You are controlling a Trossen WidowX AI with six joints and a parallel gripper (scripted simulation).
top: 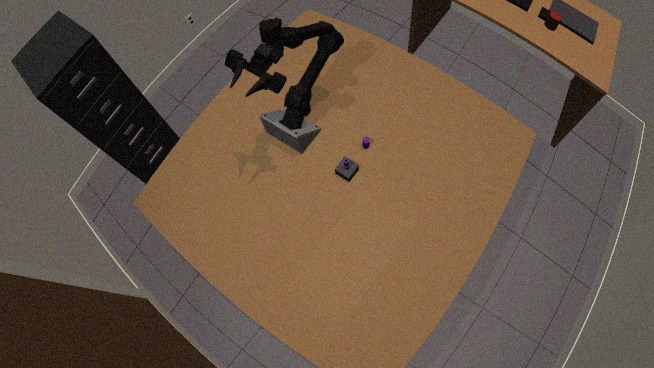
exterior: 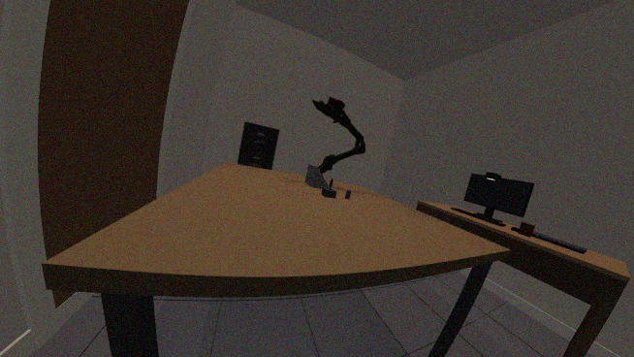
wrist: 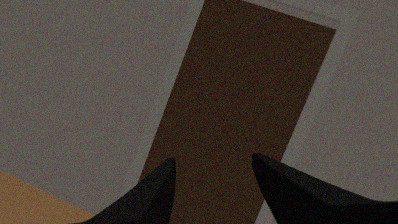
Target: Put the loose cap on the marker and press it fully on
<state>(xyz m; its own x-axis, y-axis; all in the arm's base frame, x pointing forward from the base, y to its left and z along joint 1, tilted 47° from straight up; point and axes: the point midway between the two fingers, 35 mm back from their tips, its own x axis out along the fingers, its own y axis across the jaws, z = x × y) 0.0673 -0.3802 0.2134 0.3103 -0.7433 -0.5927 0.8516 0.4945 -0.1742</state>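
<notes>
Now: the holder block 51 cm below my gripper tip, 21 cm ahead of it and 15 cm to the left of it.
</notes>
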